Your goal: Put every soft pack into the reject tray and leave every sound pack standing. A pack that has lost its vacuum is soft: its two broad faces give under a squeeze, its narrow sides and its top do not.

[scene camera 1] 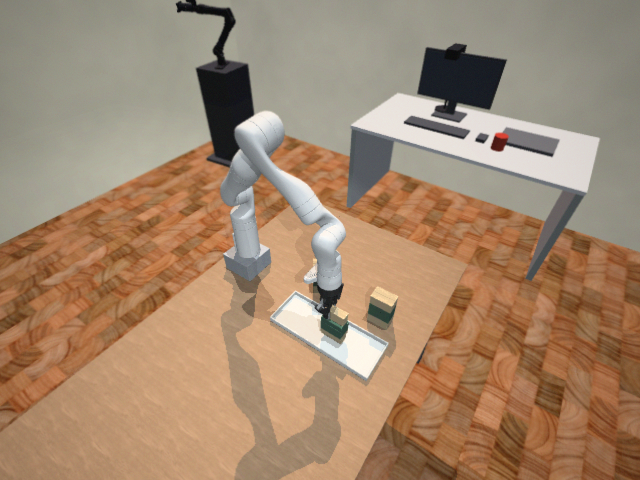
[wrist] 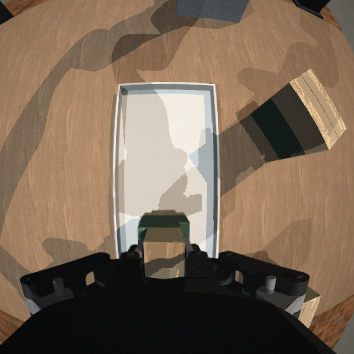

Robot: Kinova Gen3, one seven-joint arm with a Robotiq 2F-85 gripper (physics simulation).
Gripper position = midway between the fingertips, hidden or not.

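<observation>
Gripper (wrist: 163,249), visible. White reject tray (scene camera 1: 360,352), (wrist: 165,147), likewise.
</observation>
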